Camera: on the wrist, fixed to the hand. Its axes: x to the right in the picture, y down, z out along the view.
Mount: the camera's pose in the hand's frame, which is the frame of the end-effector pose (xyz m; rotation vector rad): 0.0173 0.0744 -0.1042 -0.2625 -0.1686 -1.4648
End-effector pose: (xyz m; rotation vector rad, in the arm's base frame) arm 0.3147 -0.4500 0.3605 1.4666 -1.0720 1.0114
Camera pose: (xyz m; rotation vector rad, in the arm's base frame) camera 0.2410 -0.3558 0.4093 1.5956 -0.0213 -0.2903
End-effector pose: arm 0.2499 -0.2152 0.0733 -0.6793 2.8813 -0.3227
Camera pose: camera 0.1818 -0.1403 0.1535 -2.5411 1.7263 -0.0033
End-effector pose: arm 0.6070 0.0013 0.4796 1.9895 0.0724 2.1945
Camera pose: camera 0.4948 -0.0603 0.4973 1.1859 0.8406 0.9875
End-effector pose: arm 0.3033 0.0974 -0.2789 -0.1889 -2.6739 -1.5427
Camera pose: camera 0.2939 0.0455 -0.1610 -1.2458 1.5676 1.2212
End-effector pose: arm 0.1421 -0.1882 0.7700 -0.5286 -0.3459 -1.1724
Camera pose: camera 0.2163 -0.2386 0.6770 -0.5910 -0.7837 -2.6172
